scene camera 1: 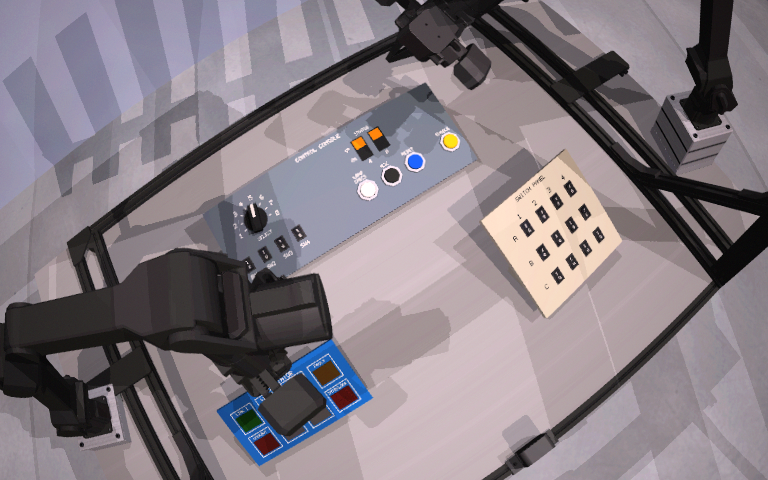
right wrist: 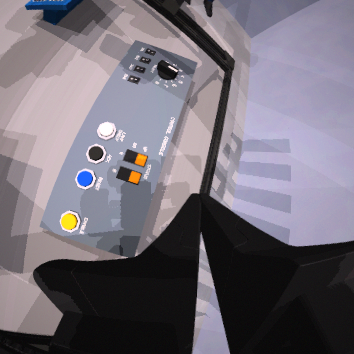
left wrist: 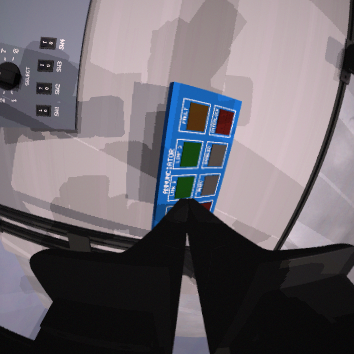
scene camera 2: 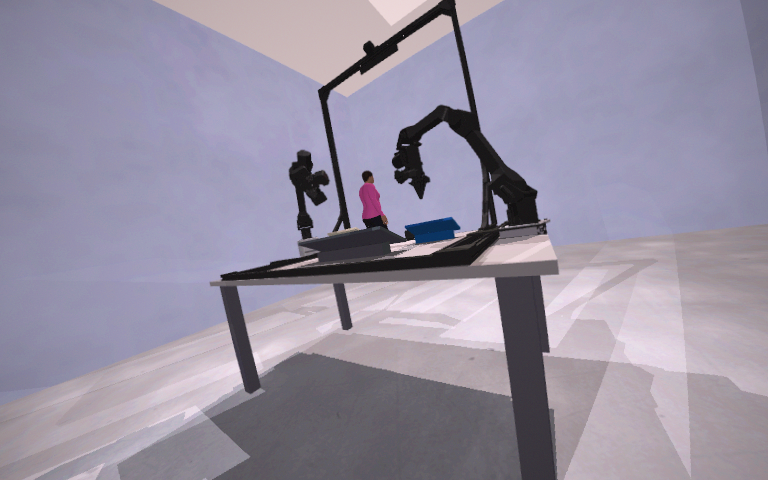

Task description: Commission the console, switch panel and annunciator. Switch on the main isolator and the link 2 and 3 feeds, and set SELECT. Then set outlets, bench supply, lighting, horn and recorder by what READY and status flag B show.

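Frame: origin at the left arm's base, x left, y back, z up, level; centimetres.
Seen in the pictures: left gripper, between the fingertips: [scene camera 1: 270,370] [left wrist: 185,204] [scene camera 2: 421,199]; right gripper, between the fingertips: [scene camera 1: 388,59] [right wrist: 197,199] [scene camera 2: 314,198]; left arm's base, origin of its link: [scene camera 1: 95,417] [scene camera 2: 524,223]; right arm's base, origin of its link: [scene camera 1: 700,112] [scene camera 2: 307,238].
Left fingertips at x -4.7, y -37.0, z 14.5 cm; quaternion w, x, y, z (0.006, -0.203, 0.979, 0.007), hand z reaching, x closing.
Pixels of each thing's top centre, then the offset from my left fingertips to it. "*": a spot on its surface instead.
- grey console, a spot on its surface: [scene camera 1: 328,198] * dx +25.7, dy -12.8, dz -11.2 cm
- Status flag A, a spot on its surface: [scene camera 1: 361,148] [right wrist: 135,157] * dx +31.2, dy -19.9, dz -9.5 cm
- status flag B, a spot on its surface: [scene camera 1: 378,137] [right wrist: 129,175] * dx +32.1, dy -22.9, dz -9.5 cm
- blue annunciator, centre of its top: [left wrist: 187,175] [scene camera 1: 283,396] [scene camera 2: 429,221] dx -1.2, dy +1.4, dz -9.1 cm
The grey console [scene camera 1: 328,198] [right wrist: 150,100] has its SELECT knob [scene camera 1: 254,217] [right wrist: 167,70] pointing near 5. Status flag A [scene camera 1: 361,148] [right wrist: 135,158] and status flag B [scene camera 1: 378,137] [right wrist: 128,175] both show orange on their upper halves. The blue annunciator [scene camera 1: 365,391] [scene camera 2: 433,230] [left wrist: 165,120] has muted green LINK, amber FAULT, red INTERLOCK and grey windows. The cream switch panel [scene camera 1: 526,257] has three rocker rows, positions too small to read. My left gripper [scene camera 1: 291,404] [scene camera 2: 420,196] [left wrist: 185,204] is shut and empty above the annunciator, hiding part of it. My right gripper [scene camera 1: 472,66] [right wrist: 197,199] is shut and empty beyond the console's upper right corner.
White [scene camera 1: 367,189], black [scene camera 1: 391,175], blue [scene camera 1: 415,161] and yellow [scene camera 1: 450,141] buttons line the console. SW1 to SW4 sit near the knob; my left arm partly covers SW1 in scene camera 1. A black frame [scene camera 1: 249,127] borders the table. A person [scene camera 2: 370,200] in pink stands behind it.
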